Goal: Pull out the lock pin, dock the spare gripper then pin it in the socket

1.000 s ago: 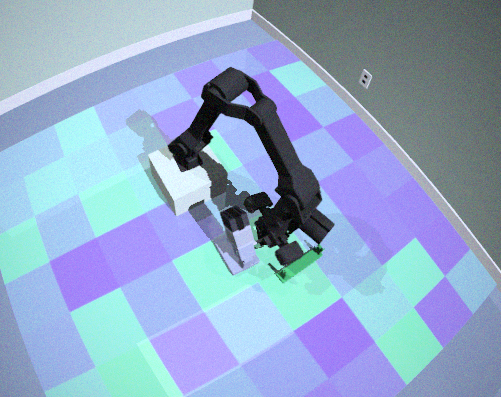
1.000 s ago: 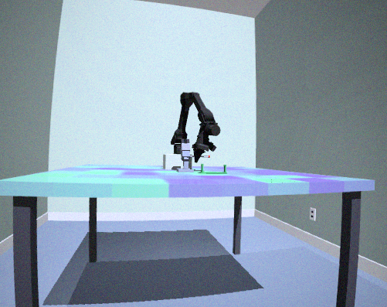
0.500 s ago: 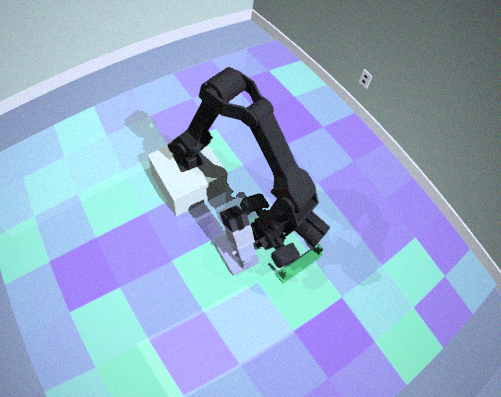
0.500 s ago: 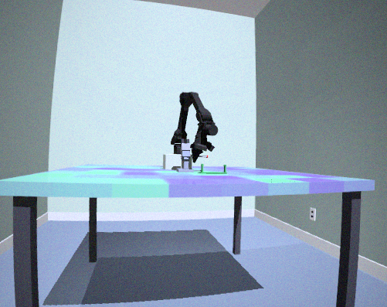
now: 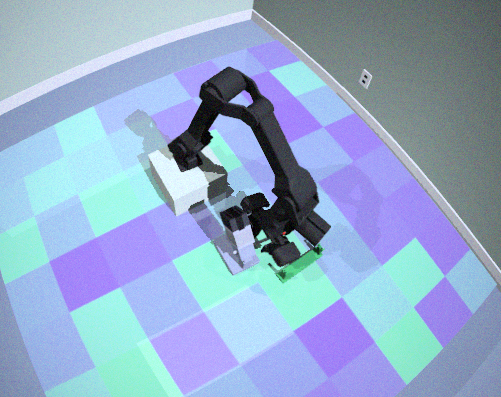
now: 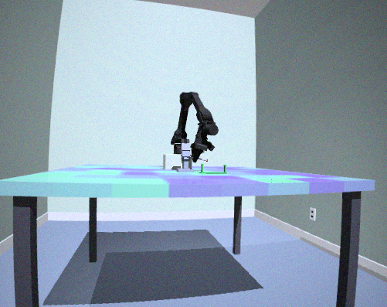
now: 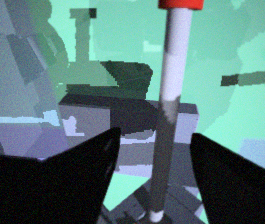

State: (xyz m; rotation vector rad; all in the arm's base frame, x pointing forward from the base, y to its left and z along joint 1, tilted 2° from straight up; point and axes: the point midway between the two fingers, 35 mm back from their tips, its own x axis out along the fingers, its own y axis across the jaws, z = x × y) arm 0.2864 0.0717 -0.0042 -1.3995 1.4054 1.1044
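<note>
Right now the grey mount is 40 mm to the right of my gripper tip and 10 mm behind it. Also, from my gripper tip: spare gripper (70 mm above, 50 mm to the right, 30 mm behind); green rack (90 mm to the left, 90 mm ahead, 30 mm below).
</note>
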